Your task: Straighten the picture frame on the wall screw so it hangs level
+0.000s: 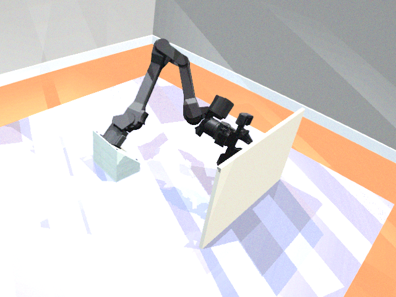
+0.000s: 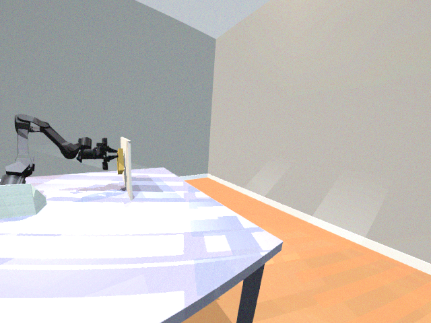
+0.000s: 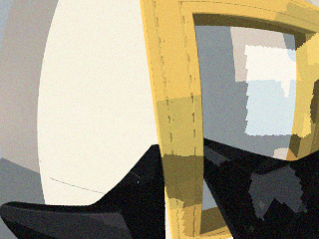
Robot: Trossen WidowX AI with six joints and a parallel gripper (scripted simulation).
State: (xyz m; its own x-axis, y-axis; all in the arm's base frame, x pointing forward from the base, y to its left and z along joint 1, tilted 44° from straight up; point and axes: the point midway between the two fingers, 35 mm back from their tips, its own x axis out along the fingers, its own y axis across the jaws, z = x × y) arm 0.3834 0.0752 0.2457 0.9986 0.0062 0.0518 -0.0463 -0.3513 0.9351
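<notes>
Right now the picture frame is 20 mm to the right of my gripper tip and 50 mm below it. Round my gripper tip: cream wall panel 20 mm ahead, 20 mm to the right, 60 mm below.
</notes>
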